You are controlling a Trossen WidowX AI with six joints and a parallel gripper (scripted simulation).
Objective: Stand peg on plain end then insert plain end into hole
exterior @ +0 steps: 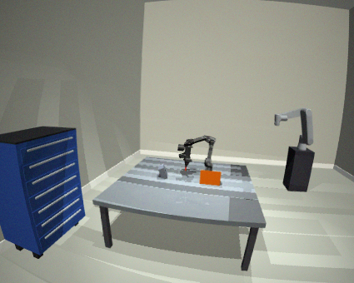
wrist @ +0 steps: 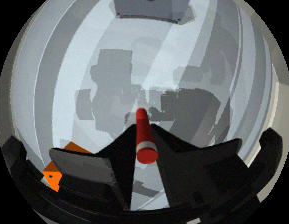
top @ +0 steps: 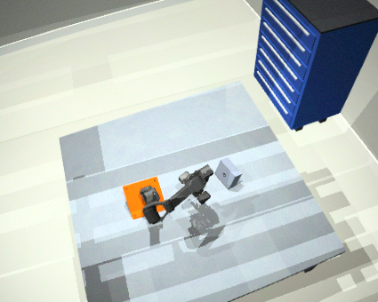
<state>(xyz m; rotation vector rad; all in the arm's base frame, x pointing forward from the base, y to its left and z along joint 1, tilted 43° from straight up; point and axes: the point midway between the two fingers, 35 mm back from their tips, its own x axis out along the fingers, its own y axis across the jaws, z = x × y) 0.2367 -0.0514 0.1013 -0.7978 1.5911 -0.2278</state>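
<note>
Now: the panel 220 mm ahead of my gripper tip, 70 mm to the left of it and 50 mm below it. Round my gripper tip: peg: 20 mm above.
</note>
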